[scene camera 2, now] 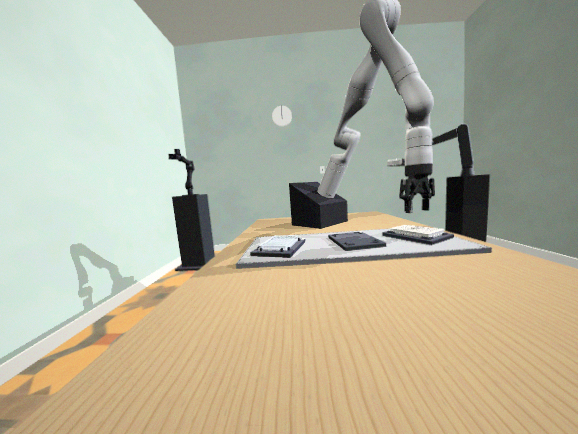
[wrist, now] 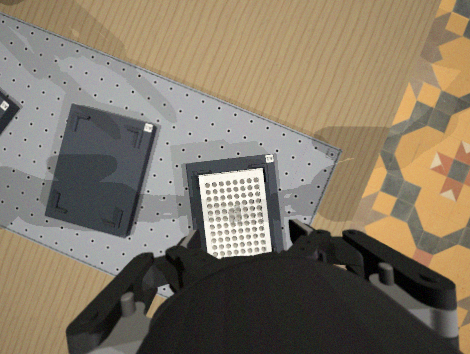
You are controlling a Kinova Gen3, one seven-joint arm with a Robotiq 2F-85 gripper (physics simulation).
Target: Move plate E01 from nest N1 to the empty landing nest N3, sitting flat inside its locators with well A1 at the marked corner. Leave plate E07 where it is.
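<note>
A white well plate with round dark wells (scene camera 2: 416,231) (wrist: 235,210) sits in the dark nest (scene camera 2: 442,238) (wrist: 276,200) at the right end of the board. The empty dark nest (scene camera 2: 357,240) (wrist: 100,170) with corner locators, N3, is in the middle. A pale translucent plate (scene camera 2: 279,243) sits in the left dark nest (scene camera 2: 295,251) (wrist: 6,112); that plate is outside the wrist view. I cannot read E01 or E07 on either plate. My gripper (scene camera 2: 417,206) (wrist: 245,234) is open and empty, pointing down well above the right-hand plate. Its body hides that plate's near edge in the wrist view.
The grey perforated board (scene camera 2: 320,254) (wrist: 200,120) lies on the wooden table (scene camera 2: 320,340) (wrist: 240,50). A small white label (wrist: 269,158) marks a corner of the right nest, another label (wrist: 148,128) the middle nest. Black pedestals (scene camera 2: 192,232) (scene camera 2: 467,207) with dark arms stand beside the table.
</note>
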